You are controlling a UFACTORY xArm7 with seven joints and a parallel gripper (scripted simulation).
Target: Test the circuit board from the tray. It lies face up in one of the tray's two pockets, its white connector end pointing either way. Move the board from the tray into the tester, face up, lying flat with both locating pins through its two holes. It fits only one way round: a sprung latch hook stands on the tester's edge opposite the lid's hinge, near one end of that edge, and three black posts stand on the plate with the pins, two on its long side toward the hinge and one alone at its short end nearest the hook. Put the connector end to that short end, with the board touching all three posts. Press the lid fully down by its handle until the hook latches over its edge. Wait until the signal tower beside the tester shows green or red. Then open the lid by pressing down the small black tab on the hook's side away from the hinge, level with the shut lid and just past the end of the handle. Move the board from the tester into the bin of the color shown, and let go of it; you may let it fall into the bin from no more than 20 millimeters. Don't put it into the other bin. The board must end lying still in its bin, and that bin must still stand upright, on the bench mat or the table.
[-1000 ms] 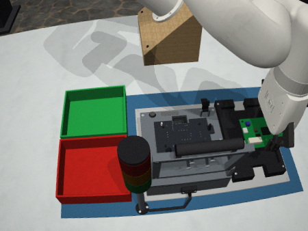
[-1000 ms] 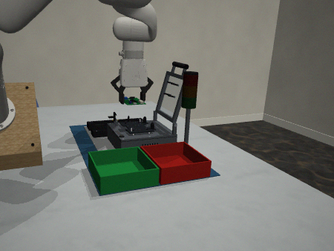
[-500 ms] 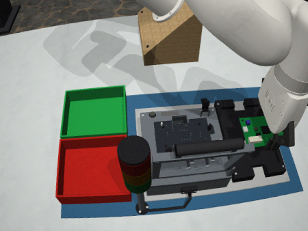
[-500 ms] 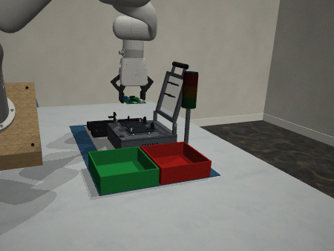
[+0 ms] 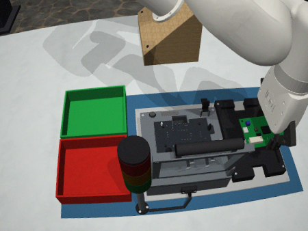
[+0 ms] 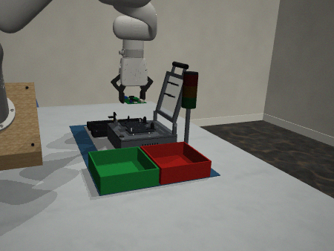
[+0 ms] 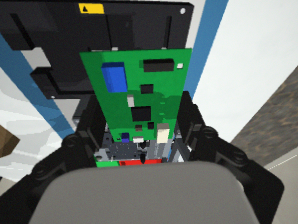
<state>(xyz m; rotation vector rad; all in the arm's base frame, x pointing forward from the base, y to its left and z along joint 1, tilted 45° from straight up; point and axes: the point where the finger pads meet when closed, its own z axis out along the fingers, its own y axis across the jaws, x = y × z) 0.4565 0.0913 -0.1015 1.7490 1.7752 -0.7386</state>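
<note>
The green circuit board is right at my hand. Also, from my hand: tester plate 4 cm behind, 16 cm to the right, 5 cm below; tester lid 8 cm ahead, 17 cm to the right, 6 cm above; latch hook 10 cm behind, 11 cm to the right, 4 cm below.
</note>
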